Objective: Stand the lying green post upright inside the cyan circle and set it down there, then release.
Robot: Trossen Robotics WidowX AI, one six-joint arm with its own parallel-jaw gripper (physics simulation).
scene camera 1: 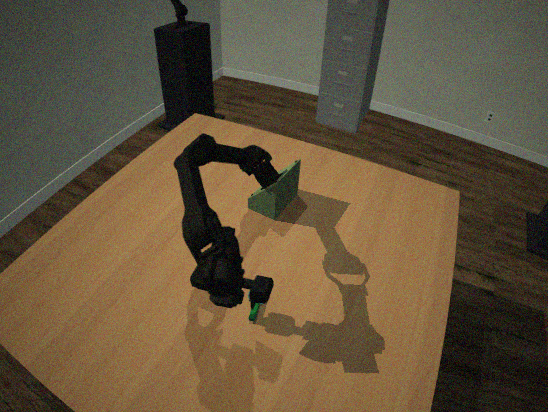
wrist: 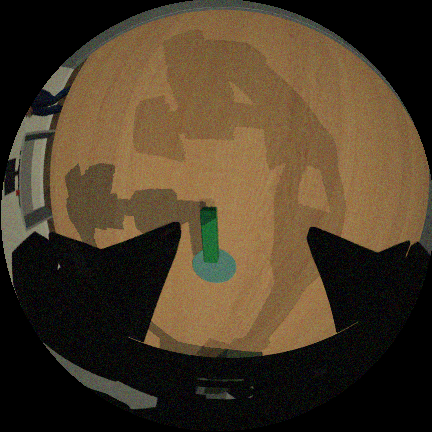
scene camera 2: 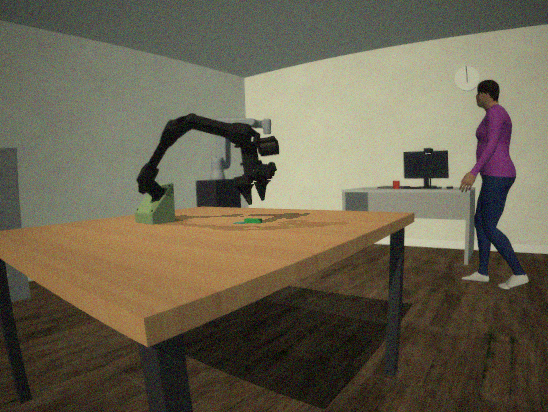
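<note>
The green post lies flat on the table. In the wrist view one of its ends overlaps the cyan circle and the rest extends outside it. In scene camera 2 the circle shows as a thin sliver, and in scene camera 1 the arm hides most of it. My gripper is open and empty, above the table over the post and circle. In the wrist view the post appears between the fingers' directions, nearer the left finger. Scene camera 1 does not show the fingertips clearly.
The arm's green base stands on the wooden table. Arm shadows cross the table around the post. A desk and a person are beyond the table.
</note>
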